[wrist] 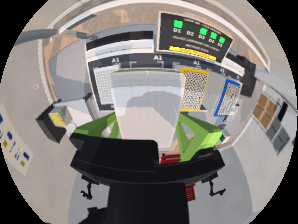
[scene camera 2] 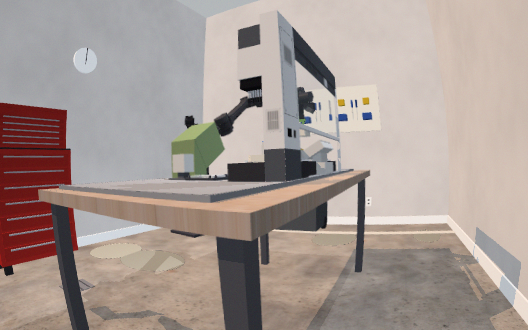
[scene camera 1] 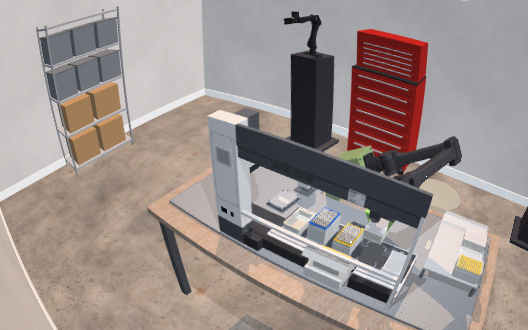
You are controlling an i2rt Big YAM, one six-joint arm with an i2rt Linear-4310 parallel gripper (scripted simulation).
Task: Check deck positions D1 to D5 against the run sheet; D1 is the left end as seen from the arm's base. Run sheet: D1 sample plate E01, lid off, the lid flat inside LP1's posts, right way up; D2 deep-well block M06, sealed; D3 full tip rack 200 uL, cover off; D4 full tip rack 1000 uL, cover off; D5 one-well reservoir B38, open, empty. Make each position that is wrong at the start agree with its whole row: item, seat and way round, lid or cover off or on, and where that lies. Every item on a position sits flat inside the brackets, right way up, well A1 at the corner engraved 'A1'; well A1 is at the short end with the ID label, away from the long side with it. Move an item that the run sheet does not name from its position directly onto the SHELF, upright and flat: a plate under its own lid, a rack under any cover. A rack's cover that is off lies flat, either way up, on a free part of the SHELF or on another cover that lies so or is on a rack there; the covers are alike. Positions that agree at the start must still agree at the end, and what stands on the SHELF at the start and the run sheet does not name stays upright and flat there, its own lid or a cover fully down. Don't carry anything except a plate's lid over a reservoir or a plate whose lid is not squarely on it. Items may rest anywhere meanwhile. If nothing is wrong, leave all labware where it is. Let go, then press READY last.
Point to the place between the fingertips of my gripper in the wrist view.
147, 113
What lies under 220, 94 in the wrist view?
A blue-framed tip rack.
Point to a white tower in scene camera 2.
At 273, 81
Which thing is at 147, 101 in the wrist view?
A deep-well block.
